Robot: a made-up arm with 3 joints. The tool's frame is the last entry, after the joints.
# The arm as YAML. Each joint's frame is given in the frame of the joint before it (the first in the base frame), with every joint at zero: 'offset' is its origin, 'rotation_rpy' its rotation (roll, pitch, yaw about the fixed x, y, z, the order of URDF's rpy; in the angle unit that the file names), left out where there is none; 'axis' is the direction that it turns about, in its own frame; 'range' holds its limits. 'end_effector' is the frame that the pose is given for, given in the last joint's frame.
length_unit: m
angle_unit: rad
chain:
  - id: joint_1
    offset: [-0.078, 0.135, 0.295]
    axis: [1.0, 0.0, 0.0]
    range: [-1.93, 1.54]
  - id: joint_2
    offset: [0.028, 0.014, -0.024]
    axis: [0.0, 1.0, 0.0]
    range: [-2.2, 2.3]
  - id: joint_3
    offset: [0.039, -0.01, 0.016]
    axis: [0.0, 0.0, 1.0]
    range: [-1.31, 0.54]
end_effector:
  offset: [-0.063, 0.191, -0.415]
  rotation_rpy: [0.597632, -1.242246, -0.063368]
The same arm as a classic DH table. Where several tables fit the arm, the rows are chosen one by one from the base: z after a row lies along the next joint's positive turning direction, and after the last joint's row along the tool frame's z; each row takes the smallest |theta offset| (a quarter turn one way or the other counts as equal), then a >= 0, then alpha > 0; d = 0 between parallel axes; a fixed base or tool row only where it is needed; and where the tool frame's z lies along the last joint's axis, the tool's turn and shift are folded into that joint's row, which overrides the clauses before.
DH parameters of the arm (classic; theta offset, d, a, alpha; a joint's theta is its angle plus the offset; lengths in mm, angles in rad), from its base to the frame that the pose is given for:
base (fixed): 1.5708 295 135 1.5708
joint_1: -1.5708 -50 24 -1.5708
joint_2: -1.5708 4 39 1.5708
joint_3: -1.0107 -385.7 -195.3 1.3008
tool (fixed): 1.3813 -49.9 0 0
Joint limits (rad, base to tool): -1.93..1.54 -2.2..2.3 -1.31..0.54

